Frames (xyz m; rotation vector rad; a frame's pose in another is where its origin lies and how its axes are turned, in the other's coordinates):
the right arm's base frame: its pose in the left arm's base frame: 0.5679 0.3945 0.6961 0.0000 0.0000 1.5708
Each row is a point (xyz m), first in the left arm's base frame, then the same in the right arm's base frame.
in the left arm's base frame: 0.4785 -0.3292 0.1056
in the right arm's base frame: -0.7237 0.0894 -0.5905
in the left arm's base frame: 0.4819 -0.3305 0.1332
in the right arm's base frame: -0.7250 0.0860 -0.5629
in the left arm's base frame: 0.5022 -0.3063 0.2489
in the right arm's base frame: -0.7008 0.0657 -0.4472
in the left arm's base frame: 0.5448 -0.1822 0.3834
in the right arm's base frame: -0.5767 0.0231 -0.3127
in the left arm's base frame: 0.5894 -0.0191 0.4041
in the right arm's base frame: -0.4136 -0.0215 -0.2920
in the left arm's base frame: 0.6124 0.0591 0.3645
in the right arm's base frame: -0.3354 -0.0445 -0.3316
